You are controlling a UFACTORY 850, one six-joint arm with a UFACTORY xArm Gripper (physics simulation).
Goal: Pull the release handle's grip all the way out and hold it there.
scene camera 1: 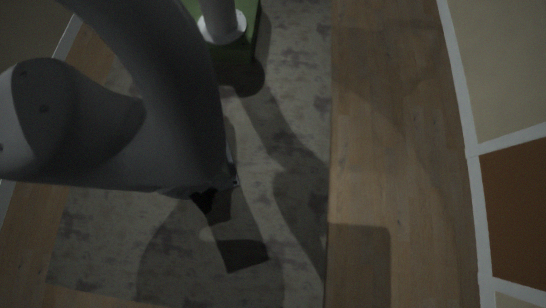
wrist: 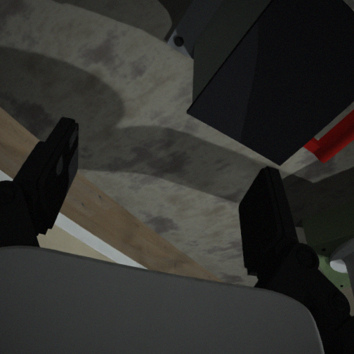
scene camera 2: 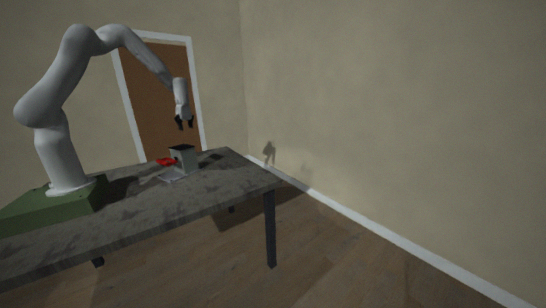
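Note:
The release handle's red grip [scene camera 2: 166,161] [wrist: 337,142] sticks out from one side of a grey box with a dark top [scene camera 2: 183,158] [wrist: 290,75]. In scene camera 2 the box stands upright on a flat light base plate [scene camera 2: 170,178]. My gripper [scene camera 2: 185,128] [wrist: 166,165] is open, with nothing between its fingers, and hangs above the box, clear of it. In the wrist view the box and grip are at the upper right, beyond the right finger. In scene camera 1 the arm hides the box and grip; one dark fingertip shows below the arm.
The box unit stands on a mottled grey table [scene camera 1: 300,75] [scene camera 2: 150,200] [wrist: 150,100]. The arm's green mounting block [scene camera 1: 240,54] [scene camera 2: 50,202] [wrist: 325,225] is on the grip's side of the box. The table edge borders the wooden floor [scene camera 1: 365,165] [scene camera 2: 320,250].

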